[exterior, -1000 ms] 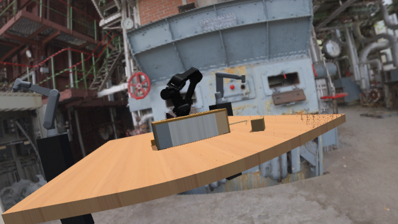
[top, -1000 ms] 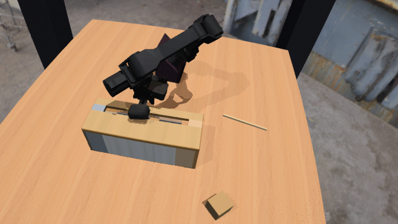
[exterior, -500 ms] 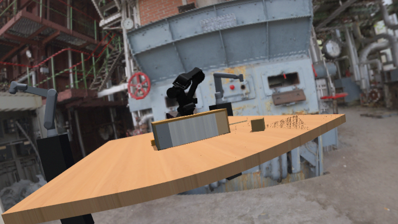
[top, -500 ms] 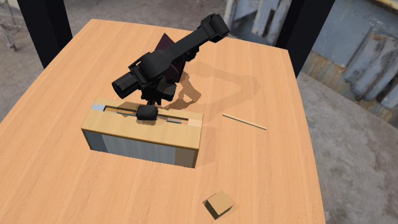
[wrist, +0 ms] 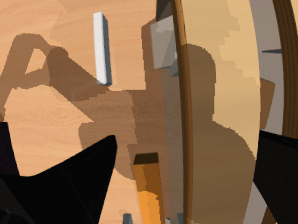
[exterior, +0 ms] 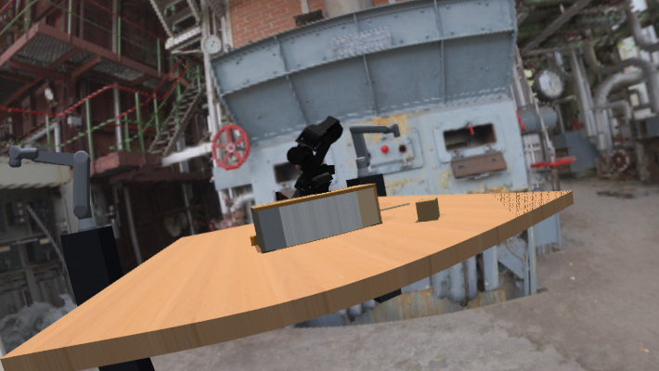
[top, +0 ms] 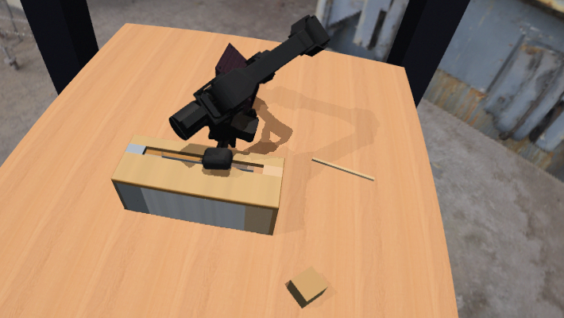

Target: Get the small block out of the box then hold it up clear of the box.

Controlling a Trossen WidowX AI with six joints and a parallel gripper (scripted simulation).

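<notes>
Right now the tan block is 5 cm ahead of my gripper tip and 2 cm to the left of it. Round my gripper tip: thin stick (8 cm behind, 32 cm to the left, 8 cm below); then box (3 cm ahead, 6 cm to the right, 3 cm below).
</notes>
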